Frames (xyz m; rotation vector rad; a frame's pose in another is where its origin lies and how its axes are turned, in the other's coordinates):
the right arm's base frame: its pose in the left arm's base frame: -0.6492 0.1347 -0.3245 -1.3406 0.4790 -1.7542
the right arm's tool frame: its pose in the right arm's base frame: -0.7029 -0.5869 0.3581 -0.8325 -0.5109 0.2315
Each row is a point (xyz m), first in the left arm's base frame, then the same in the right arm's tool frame.
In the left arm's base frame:
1: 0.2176 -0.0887 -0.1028
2: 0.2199 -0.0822 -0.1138
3: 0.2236 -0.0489 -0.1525
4: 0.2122 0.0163 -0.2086
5: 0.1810 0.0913 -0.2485
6: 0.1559 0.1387 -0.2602
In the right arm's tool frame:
1: 1.3320 0.2310 0.3431
2: 1.3238 0.2349 0.3523
3: 1.2840 0.2449 0.3830
4: 1.2052 0.2581 0.4168
5: 1.1154 0.2628 0.4269
6: 1.0610 0.2580 0.4212

